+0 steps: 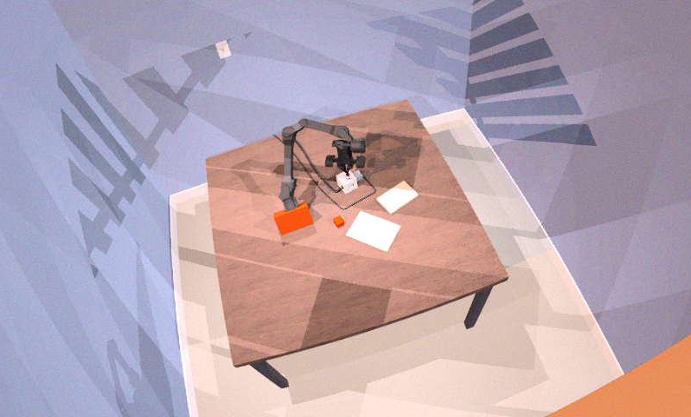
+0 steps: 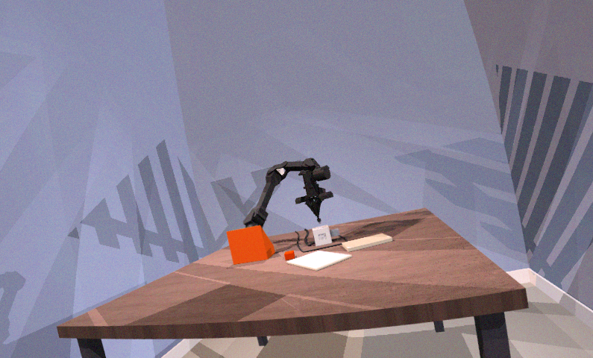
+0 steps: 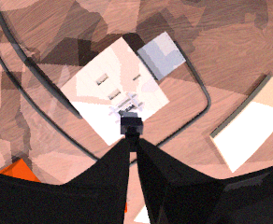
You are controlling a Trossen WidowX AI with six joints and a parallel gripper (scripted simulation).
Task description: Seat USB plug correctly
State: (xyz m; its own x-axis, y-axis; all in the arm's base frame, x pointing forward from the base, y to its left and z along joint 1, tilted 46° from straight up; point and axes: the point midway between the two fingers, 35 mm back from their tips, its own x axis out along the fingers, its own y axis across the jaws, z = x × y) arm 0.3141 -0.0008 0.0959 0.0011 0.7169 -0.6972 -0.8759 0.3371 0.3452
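Right now the dark USB plug is 2 cm below my gripper tip. The rest, counted from my gripper tip: orange cube 12 cm behind, 17 cm to the right, 12 cm below.
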